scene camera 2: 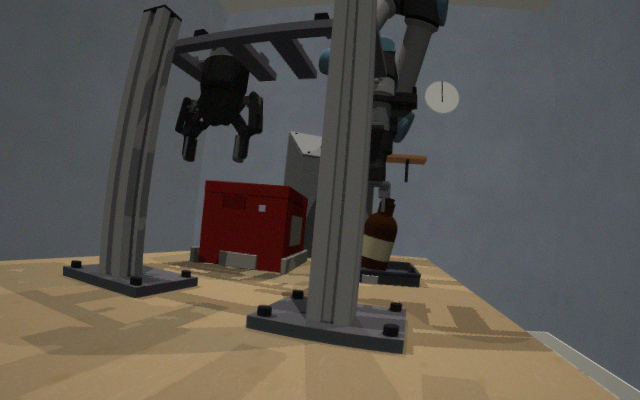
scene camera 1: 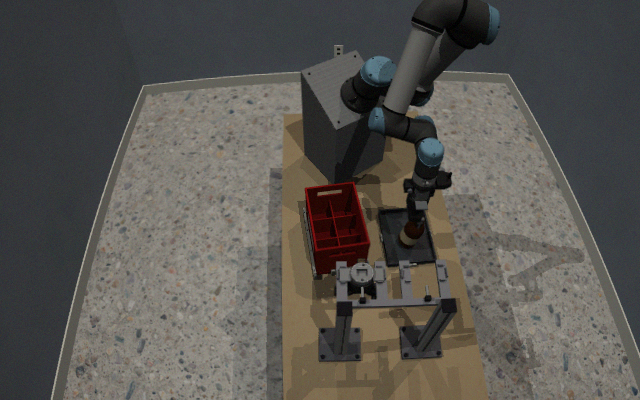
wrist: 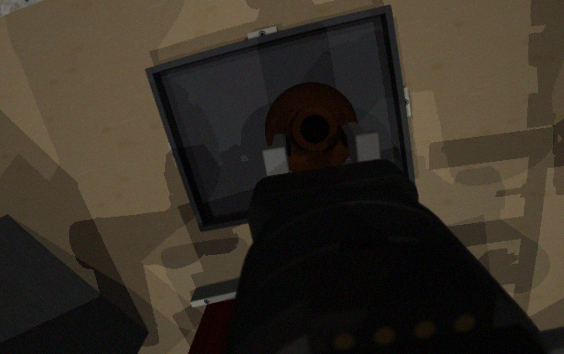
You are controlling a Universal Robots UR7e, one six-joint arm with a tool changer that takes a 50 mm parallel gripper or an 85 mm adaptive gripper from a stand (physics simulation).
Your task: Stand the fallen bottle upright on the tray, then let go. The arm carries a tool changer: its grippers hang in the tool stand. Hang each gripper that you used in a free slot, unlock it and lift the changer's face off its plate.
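Frame: origin at the arm's base, x ahead, y left, z up, level; metres.
Seen in the pictures: arm's base, origin of its link: (scene camera 1: 358,95).
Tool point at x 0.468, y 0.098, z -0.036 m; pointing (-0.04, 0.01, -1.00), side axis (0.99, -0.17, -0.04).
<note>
Pixels of each thing's top centre, then the offset from my tool point to it.
- brown bottle, centre of its top: (wrist: 313,155) (scene camera 2: 382,196) (scene camera 1: 417,217) 0.006 m back, 0.023 m left, 0.161 m down
- tray, centre of its top: (wrist: 284,130) (scene camera 2: 372,263) (scene camera 1: 407,233) 0.034 m back, 0.017 m left, 0.311 m down
- red divided crate, centre of its top: (scene camera 2: 263,190) (scene camera 1: 336,214) 0.071 m back, 0.262 m right, 0.162 m down
The brown bottle (scene camera 1: 411,235) (scene camera 2: 381,225) (wrist: 311,95) with a cream label is mouth up over the tray (scene camera 1: 392,250) (scene camera 2: 405,280) (wrist: 215,100), leaning slightly in scene camera 2. Its base is at or very near the tray floor; contact is not clear. My parallel gripper (scene camera 1: 418,223) (scene camera 2: 384,204) (wrist: 316,134) is shut on the bottle's neck, one finger on each side. The tool stand (scene camera 1: 395,302) (scene camera 2: 250,35) holds the adaptive gripper (scene camera 1: 362,275) (scene camera 2: 223,90) in one slot; its other slot is free.
A red divided crate (scene camera 1: 342,257) (scene camera 2: 245,220) (wrist: 212,325) stands beside the tray. The arm's grey pedestal (scene camera 1: 325,115) is behind it. The stand's posts rise close to the crate and tray. A wall shelf (scene camera 2: 412,159) shows in scene camera 2.
</note>
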